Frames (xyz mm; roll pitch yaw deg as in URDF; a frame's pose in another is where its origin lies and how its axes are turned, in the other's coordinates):
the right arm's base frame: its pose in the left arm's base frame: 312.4 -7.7 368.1 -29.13 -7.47 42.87
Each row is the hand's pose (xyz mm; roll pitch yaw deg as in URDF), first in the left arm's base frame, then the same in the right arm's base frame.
Working: the left arm's base frame: its pose in the right arm's base frame: -269.7 354.1 -187.2 17.89 24.48 -37.02

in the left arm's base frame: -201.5 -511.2 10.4 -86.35 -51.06 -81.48
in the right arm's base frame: -759.6 110.2 -237.6 -110.89 -27.47 -106.40
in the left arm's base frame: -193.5 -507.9 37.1 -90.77 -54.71 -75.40
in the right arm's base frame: -748.1 95.2 -216.8 -113.06 -29.36 -100.93
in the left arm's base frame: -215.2 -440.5 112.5 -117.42 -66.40 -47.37
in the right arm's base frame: -708.6 116.7 -123.7 -125.72 -36.80 -81.56
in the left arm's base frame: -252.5 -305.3 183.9 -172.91 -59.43 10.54
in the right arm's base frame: -635.2 195.1 -8.6 -147.78 -34.37 -49.32
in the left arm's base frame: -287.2 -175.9 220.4 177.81 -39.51 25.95
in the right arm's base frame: -568.4 284.9 73.5 -154.59 -20.97 -29.27
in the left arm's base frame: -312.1 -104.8 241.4 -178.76 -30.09 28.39
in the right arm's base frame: -535.8 337.0 121.9 -151.66 -13.52 -22.87
